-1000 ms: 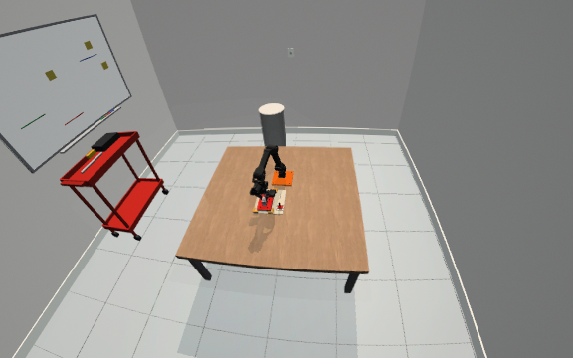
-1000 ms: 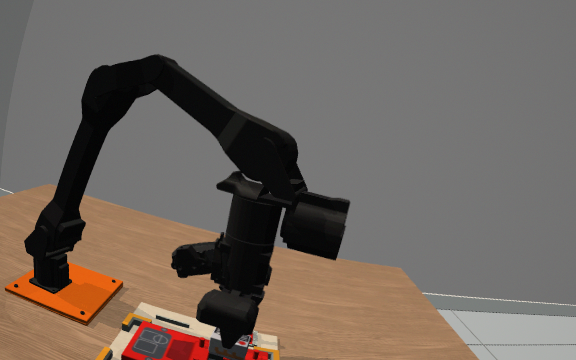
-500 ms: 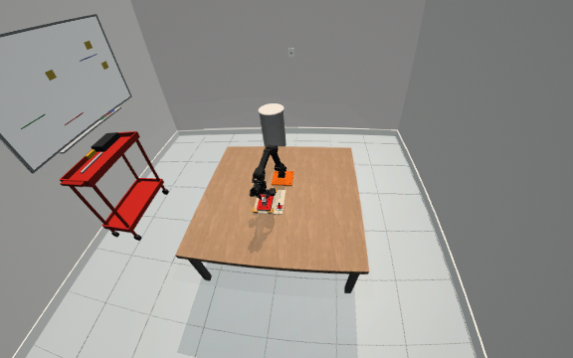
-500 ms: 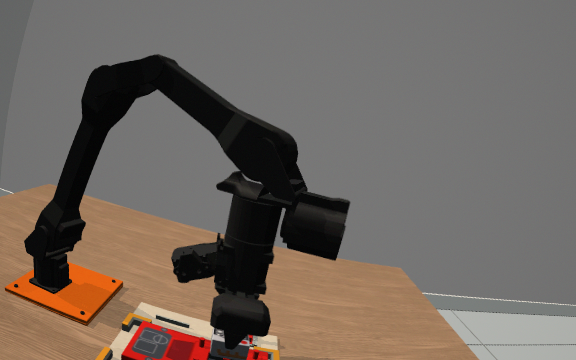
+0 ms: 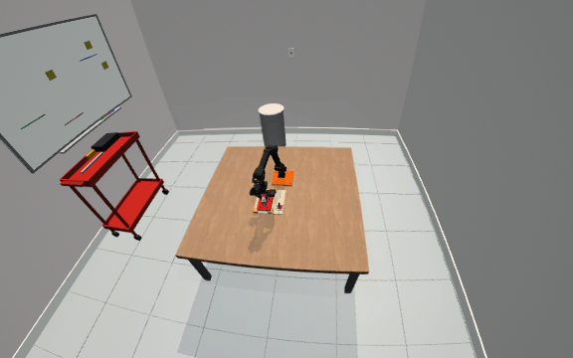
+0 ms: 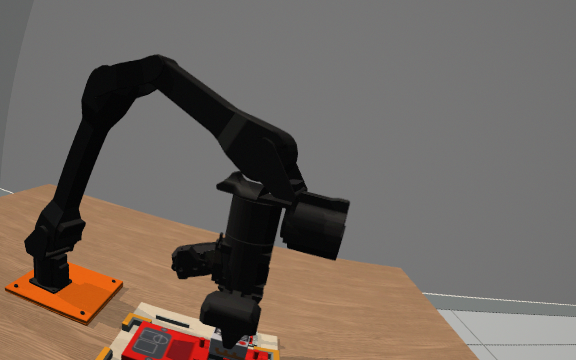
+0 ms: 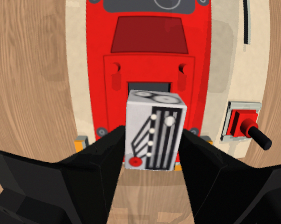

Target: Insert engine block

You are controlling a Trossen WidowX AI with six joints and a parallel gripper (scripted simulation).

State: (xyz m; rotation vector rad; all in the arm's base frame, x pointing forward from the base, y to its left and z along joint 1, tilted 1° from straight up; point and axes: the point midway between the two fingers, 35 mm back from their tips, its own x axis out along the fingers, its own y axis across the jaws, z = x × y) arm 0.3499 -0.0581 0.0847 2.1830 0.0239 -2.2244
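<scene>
Right now the engine block is 1 cm below my gripper tip.
</scene>
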